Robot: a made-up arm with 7 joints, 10 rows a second.
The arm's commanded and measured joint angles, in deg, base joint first. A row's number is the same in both.
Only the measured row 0 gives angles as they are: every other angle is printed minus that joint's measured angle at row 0.
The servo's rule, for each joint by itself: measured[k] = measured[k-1] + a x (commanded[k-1-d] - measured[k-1]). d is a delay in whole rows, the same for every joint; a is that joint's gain. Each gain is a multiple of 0.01, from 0.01 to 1. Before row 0 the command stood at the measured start. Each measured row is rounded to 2 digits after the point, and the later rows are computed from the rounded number. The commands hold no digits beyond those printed.
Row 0, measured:
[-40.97 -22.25 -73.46 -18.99 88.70 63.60 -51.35]
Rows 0 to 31, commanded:
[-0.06 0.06 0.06 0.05 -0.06 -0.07 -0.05]
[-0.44 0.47 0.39 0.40 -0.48 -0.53 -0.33]
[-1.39 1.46 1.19 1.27 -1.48 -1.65 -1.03]
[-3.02 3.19 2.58 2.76 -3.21 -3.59 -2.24]
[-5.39 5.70 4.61 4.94 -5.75 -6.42 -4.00]
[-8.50 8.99 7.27 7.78 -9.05 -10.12 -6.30]
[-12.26 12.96 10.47 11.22 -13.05 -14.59 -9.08]
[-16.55 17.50 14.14 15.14 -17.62 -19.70 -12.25]
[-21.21 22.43 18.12 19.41 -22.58 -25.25 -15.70]
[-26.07 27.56 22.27 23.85 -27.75 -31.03 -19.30]
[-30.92 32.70 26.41 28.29 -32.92 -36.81 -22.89]
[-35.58 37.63 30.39 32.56 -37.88 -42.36 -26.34]
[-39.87 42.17 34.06 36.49 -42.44 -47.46 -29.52]
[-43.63 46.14 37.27 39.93 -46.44 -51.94 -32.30]
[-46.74 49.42 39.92 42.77 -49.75 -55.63 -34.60]
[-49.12 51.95 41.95 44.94 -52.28 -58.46 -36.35]
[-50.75 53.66 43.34 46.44 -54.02 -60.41 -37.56]
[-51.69 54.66 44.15 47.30 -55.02 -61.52 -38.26]
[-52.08 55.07 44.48 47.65 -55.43 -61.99 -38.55]
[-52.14 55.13 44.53 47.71 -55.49 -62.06 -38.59]
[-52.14 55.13 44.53 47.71 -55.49 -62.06 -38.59]
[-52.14 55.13 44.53 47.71 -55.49 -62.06 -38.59]
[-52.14 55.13 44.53 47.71 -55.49 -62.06 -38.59]
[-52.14 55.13 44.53 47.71 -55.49 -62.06 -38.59]
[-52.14 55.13 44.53 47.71 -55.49 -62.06 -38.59]
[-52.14 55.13 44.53 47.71 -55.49 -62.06 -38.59]
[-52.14 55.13 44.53 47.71 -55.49 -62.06 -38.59]
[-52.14 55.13 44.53 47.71 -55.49 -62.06 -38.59]
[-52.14 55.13 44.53 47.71 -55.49 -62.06 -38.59]
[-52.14 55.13 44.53 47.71 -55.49 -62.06 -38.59]
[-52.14 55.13 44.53 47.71 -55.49 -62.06 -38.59]
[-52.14 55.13 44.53 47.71 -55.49 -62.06 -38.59]
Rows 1 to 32, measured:
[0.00 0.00 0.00 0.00 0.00 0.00 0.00]
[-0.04 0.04 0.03 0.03 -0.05 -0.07 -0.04]
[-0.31 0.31 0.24 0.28 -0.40 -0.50 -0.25]
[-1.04 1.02 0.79 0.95 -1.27 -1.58 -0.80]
[-2.39 2.37 1.83 2.18 -2.84 -3.47 -1.82]
[-4.43 4.43 3.44 4.06 -5.20 -6.24 -3.37]
[-7.20 7.26 5.66 6.59 -8.32 -9.89 -5.45]
[-10.64 10.79 8.45 9.74 -12.15 -14.31 -8.03]
[-14.66 14.95 11.75 13.41 -16.58 -19.38 -11.03]
[-19.11 19.59 15.44 17.49 -21.44 -24.90 -14.35]
[-23.84 24.53 19.40 21.81 -26.55 -30.66 -17.86]
[-28.65 29.60 23.47 26.22 -31.71 -36.44 -21.43]
[-33.36 34.58 27.48 30.53 -36.71 -42.00 -24.92]
[-37.79 39.29 31.30 34.58 -41.35 -47.13 -28.19]
[-41.76 43.54 34.76 38.22 -45.47 -51.65 -31.11]
[-45.15 47.19 37.75 41.31 -48.94 -55.39 -33.59]
[-47.85 50.14 40.19 43.78 -51.65 -58.28 -35.55]
[-49.82 52.32 42.02 45.59 -53.57 -60.28 -36.98]
[-51.09 53.77 43.26 46.75 -54.74 -61.45 -37.89]
[-51.76 54.58 43.97 47.36 -55.30 -61.96 -38.36]
[-52.02 54.92 44.29 47.60 -55.45 -62.05 -38.52]
[-52.10 55.05 44.43 47.67 -55.48 -62.06 -38.57]
[-52.13 55.10 44.49 47.70 -55.49 -62.06 -38.58]
[-52.14 55.12 44.51 47.71 -55.49 -62.06 -38.59]
[-52.14 55.13 44.52 47.71 -55.49 -62.06 -38.59]
[-52.14 55.13 44.53 47.71 -55.49 -62.06 -38.59]
[-52.14 55.13 44.53 47.71 -55.49 -62.06 -38.59]
[-52.14 55.13 44.53 47.71 -55.49 -62.06 -38.59]
[-52.14 55.13 44.53 47.71 -55.49 -62.06 -38.59]
[-52.14 55.13 44.53 47.71 -55.49 -62.06 -38.59]
[-52.14 55.13 44.53 47.71 -55.49 -62.06 -38.59]
[-52.14 55.13 44.53 47.71 -55.49 -62.06 -38.59]
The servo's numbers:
d 1
a 0.68 0.62 0.58 0.68 0.81 0.94 0.71

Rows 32 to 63, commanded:
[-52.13 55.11 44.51 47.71 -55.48 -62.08 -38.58]
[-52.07 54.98 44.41 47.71 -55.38 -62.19 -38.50]
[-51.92 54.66 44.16 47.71 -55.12 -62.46 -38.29]
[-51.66 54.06 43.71 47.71 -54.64 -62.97 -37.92]
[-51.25 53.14 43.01 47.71 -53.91 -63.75 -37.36]
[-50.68 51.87 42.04 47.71 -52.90 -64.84 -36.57]
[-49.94 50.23 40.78 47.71 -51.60 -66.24 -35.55]
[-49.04 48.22 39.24 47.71 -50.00 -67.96 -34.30]
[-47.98 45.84 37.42 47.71 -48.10 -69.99 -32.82]
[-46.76 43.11 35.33 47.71 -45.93 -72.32 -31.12]
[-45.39 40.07 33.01 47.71 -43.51 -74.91 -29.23]
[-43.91 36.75 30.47 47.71 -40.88 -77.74 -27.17]
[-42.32 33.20 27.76 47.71 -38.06 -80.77 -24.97]
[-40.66 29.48 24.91 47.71 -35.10 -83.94 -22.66]
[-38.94 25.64 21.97 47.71 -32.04 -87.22 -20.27]
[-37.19 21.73 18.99 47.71 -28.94 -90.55 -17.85]
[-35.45 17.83 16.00 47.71 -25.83 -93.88 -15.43]
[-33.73 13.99 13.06 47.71 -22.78 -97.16 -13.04]
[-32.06 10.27 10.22 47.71 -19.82 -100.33 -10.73]
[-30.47 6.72 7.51 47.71 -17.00 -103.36 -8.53]
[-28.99 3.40 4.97 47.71 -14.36 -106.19 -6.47]
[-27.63 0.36 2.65 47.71 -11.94 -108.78 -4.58]
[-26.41 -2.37 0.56 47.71 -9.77 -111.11 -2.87]
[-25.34 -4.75 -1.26 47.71 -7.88 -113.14 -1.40]
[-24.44 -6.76 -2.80 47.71 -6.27 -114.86 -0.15]
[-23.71 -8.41 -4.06 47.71 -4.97 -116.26 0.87]
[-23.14 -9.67 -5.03 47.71 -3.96 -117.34 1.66]
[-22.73 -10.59 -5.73 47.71 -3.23 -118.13 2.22]
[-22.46 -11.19 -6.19 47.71 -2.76 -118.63 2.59]
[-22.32 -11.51 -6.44 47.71 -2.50 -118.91 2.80]
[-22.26 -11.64 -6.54 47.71 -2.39 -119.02 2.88]
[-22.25 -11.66 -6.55 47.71 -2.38 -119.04 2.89]
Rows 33 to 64, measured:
[-52.14 55.13 44.53 47.71 -55.49 -62.06 -38.59]
[-52.13 55.12 44.52 47.71 -55.48 -62.08 -38.58]
[-52.09 55.03 44.46 47.71 -55.40 -62.18 -38.52]
[-51.97 54.80 44.29 47.71 -55.17 -62.44 -38.36]
[-51.76 54.34 43.95 47.71 -54.74 -62.94 -38.05]
[-51.41 53.60 43.40 47.71 -54.07 -63.70 -37.56]
[-50.91 52.53 42.61 47.71 -53.12 -64.77 -36.86]
[-50.25 51.10 41.55 47.71 -51.89 -66.15 -35.93]
[-49.43 49.31 40.21 47.71 -50.36 -67.85 -34.77]
[-48.44 47.16 38.59 47.71 -48.53 -69.86 -33.39]
[-47.30 44.65 36.70 47.71 -46.42 -72.17 -31.78]
[-46.00 41.81 34.56 47.71 -44.06 -74.75 -29.97]
[-44.58 38.67 32.19 47.71 -41.48 -77.56 -27.98]
[-43.04 35.28 29.62 47.71 -38.71 -80.58 -25.84]
[-41.42 31.68 26.89 47.71 -35.79 -83.74 -23.58]
[-39.73 27.94 24.04 47.71 -32.75 -87.01 -21.23]
[-38.00 24.09 21.11 47.71 -29.66 -90.34 -18.83]
[-36.27 20.21 18.15 47.71 -26.56 -93.67 -16.42]
[-34.54 16.35 15.20 47.71 -23.50 -96.95 -14.02]
[-32.85 12.58 12.31 47.71 -20.52 -100.13 -11.68]
[-31.23 8.95 9.53 47.71 -17.67 -103.17 -9.44]
[-29.71 5.51 6.89 47.71 -14.99 -106.01 -7.33]
[-28.30 2.32 4.43 47.71 -12.52 -108.61 -5.38]
[-27.01 -0.59 2.19 47.71 -10.29 -110.96 -3.60]
[-25.87 -3.17 0.19 47.71 -8.34 -113.01 -2.04]
[-24.90 -5.40 -1.54 47.71 -6.66 -114.75 -0.70]
[-24.09 -7.27 -3.00 47.71 -5.29 -116.17 0.41]
[-23.44 -8.76 -4.18 47.71 -4.21 -117.27 1.30]
[-22.96 -9.89 -5.08 47.71 -3.42 -118.08 1.95]
[-22.62 -10.70 -5.72 47.71 -2.89 -118.60 2.40]
[-22.42 -11.20 -6.14 47.71 -2.57 -118.89 2.68]
[-22.31 -11.47 -6.37 47.71 -2.42 -119.01 2.82]

